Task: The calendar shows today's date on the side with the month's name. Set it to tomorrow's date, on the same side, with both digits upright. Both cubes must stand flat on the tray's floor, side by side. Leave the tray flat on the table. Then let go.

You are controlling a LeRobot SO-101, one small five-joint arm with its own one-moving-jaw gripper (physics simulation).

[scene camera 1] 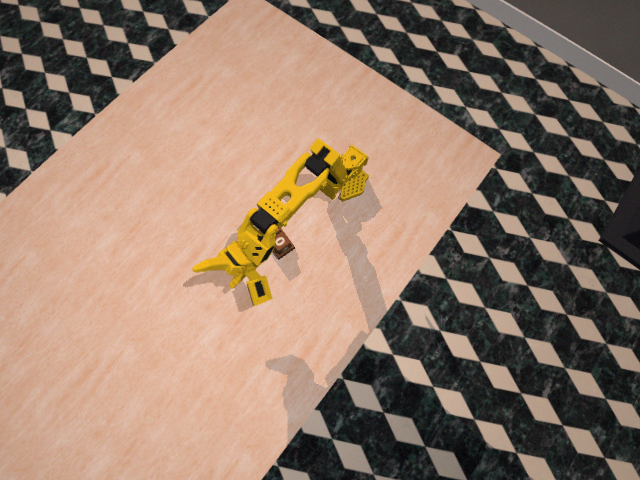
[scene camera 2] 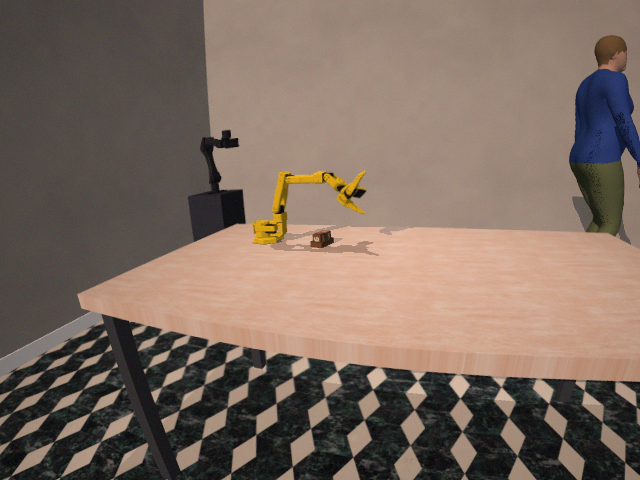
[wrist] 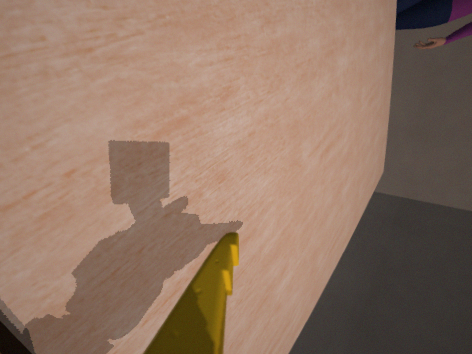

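Pixels of known places: end effector, tool point: [scene camera 1: 230,286] [scene camera 2: 363,212] [wrist: 238,244]; arm's base, origin of the base link: [scene camera 1: 338,186] [scene camera 2: 274,240].
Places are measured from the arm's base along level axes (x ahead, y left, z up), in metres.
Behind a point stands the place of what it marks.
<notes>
The calendar is a small brown tray with brown cubes [scene camera 1: 284,246] [scene camera 2: 322,238]. It stands on the table beneath the arm. In scene camera 1 a white 0 shows on the top of one cube, and the arm hides part of the calendar. In scene camera 2 pale marks show on the cubes' sides, too small to read. The month's name cannot be read. My yellow gripper [scene camera 1: 212,277] [scene camera 2: 364,192] is wide open and empty, high above the table and farther from the base than the calendar. In the wrist view one notched jaw [wrist: 210,300] {x 0.313, y 0.003, z 0.122 m} shows; the calendar does not show there.
The wooden table [scene camera 1: 155,361] {x 0.547, y -0.051, z 0.000 m} [scene camera 2: 413,299] {x 0.515, y -0.407, z 0.000 m} [wrist: 300,100] {x 0.576, y -0.019, z 0.000 m} bears the arm's base [scene camera 1: 353,175] {x -0.020, y 0.022, z 0.052 m} [scene camera 2: 266,232] {x -0.021, y -0.013, z 0.033 m}, close behind the calendar. The arm's shadow falls on the table. A black robot arm [scene camera 2: 209,160] on a dark pedestal and a person in blue [scene camera 2: 602,113] are beyond the table.
</notes>
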